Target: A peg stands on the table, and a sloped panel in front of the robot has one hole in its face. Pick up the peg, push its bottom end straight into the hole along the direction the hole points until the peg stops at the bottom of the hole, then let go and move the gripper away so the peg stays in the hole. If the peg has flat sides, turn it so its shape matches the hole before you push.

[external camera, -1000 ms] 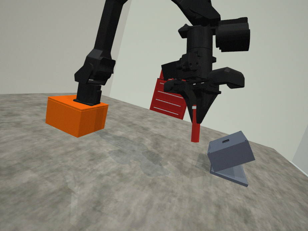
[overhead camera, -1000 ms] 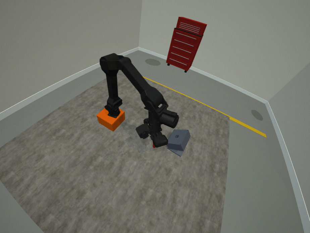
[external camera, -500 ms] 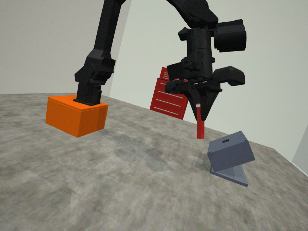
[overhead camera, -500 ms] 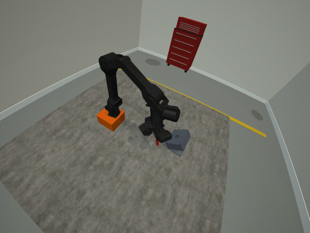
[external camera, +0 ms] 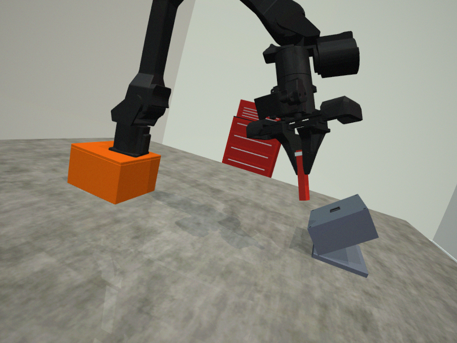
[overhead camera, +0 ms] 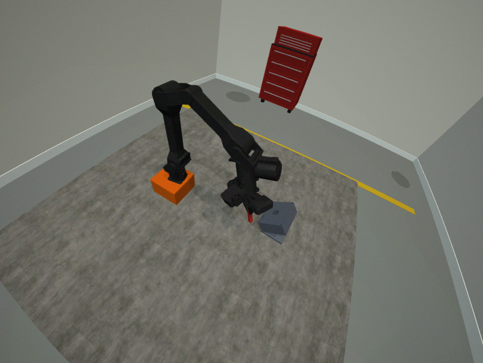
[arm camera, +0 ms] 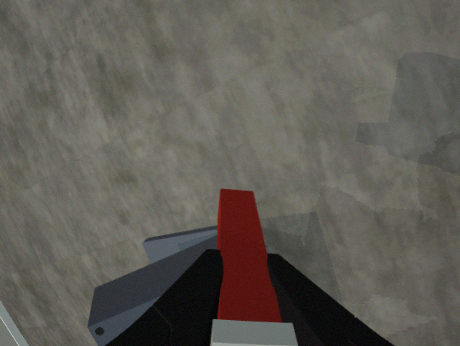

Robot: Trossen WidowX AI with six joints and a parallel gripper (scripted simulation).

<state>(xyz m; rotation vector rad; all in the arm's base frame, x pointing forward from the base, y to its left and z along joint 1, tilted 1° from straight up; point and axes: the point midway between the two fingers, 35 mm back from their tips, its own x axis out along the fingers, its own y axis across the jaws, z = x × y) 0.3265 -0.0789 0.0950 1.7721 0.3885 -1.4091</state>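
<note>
The grey sloped panel block is 12 cm ahead of my gripper tip, 8 cm to the left of it and 8 cm below it. The rest, counted from my gripper tip: red square peg: 1 cm behind, 2 cm above.
</note>
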